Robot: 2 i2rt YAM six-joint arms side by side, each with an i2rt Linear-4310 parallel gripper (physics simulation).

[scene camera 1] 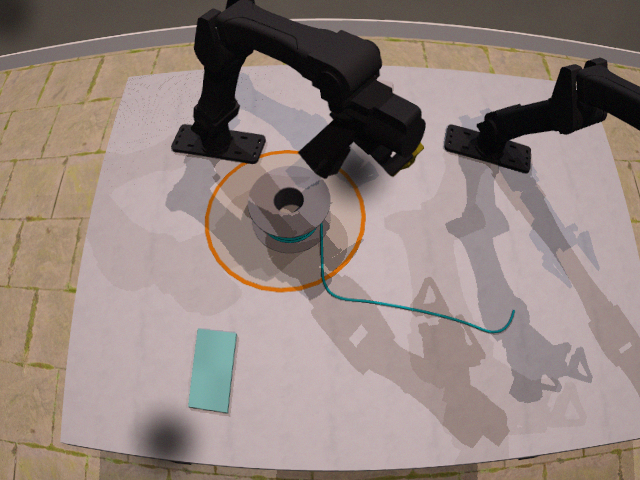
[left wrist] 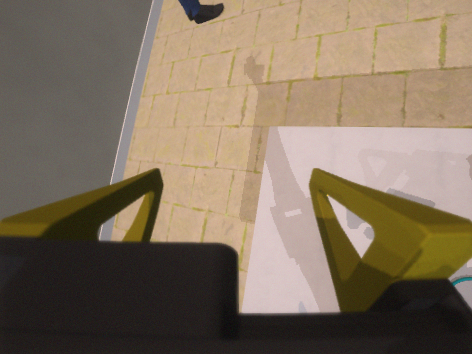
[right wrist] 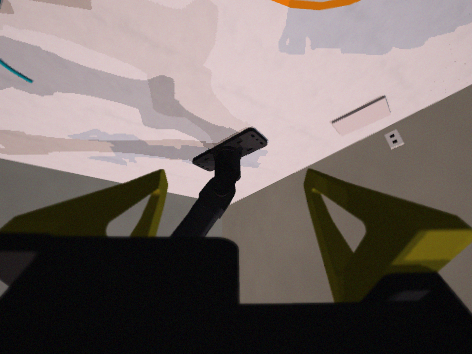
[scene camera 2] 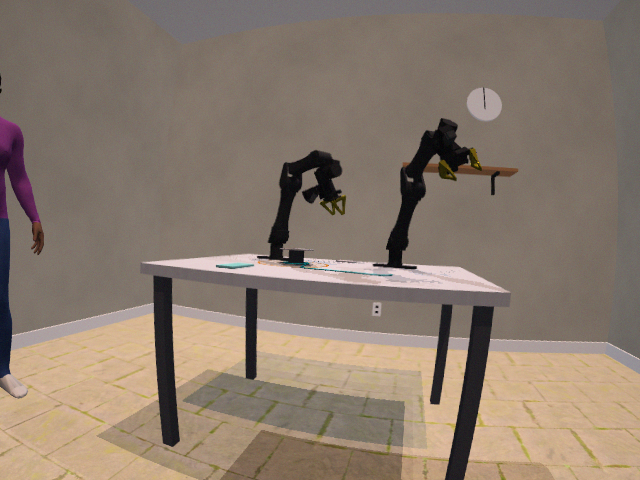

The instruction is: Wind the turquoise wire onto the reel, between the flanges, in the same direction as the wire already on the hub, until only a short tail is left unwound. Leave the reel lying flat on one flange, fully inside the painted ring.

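Where they show: left gripper, fingertip midpoint: (left wrist: 236, 176) (scene camera 2: 469, 174); right gripper, fingertip midpoint: (right wrist: 235, 176) (scene camera 2: 338, 214); left arm's base, link origin: (scene camera 1: 488, 149) (right wrist: 227, 151) (scene camera 2: 394, 267); right arm's base, link origin: (scene camera 1: 217, 144) (scene camera 2: 276, 259).
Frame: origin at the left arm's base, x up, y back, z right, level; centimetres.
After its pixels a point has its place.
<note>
A grey reel (scene camera 1: 261, 206) @[y -29.9, x 6.5, z 40.3 cm] (scene camera 2: 296, 255) @[y -30.1, x 3.9, z 34.1 cm] lies flat on one flange inside the orange painted ring (scene camera 1: 207, 227) @[y -33.5, x 0.0, z 51.0 cm]. Several turns of turquoise wire show on its hub at the near side. The loose turquoise wire (scene camera 1: 382, 304) @[y -40.1, x 0.4, z 15.4 cm] (scene camera 2: 356, 271) @[y -39.9, x 0.3, z 2.3 cm] leaves the reel at its right, crosses the ring and runs right over the table to a hooked end. My left gripper (scene camera 2: 461, 170) @[y -41.5, x 34.5, z -35.9 cm] (left wrist: 236, 176) @[y -41.5, x 34.5, z -35.9 cm] is open and empty, high above the table's right part. My right gripper (scene camera 2: 338, 205) @[y -21.5, x 21.9, z 19.6 cm] is open and empty, above the table to the right of the reel; in scene camera 1 its fingers are mostly hidden.
A flat turquoise block (scene camera 1: 212, 370) @[y -60.3, x 0.8, z 40.6 cm] (scene camera 2: 234, 265) @[y -63.4, x 0.8, z 38.4 cm] lies near the front left of the table (scene camera 1: 129, 413) @[y -73.8, x 0.0, z 53.6 cm]. A thin pale block (right wrist: 363, 115) @[y 8.1, x 0.6, z 29.2 cm] lies near the table's back edge. The right arm's black base plate (scene camera 1: 180, 142) @[y -16.1, x 1.0, z 64.5 cm] stands next to the ring. The left arm's base plate (scene camera 1: 516, 157) @[y -0.7, x 1.0, z -6.5 cm] is farther right.
</note>
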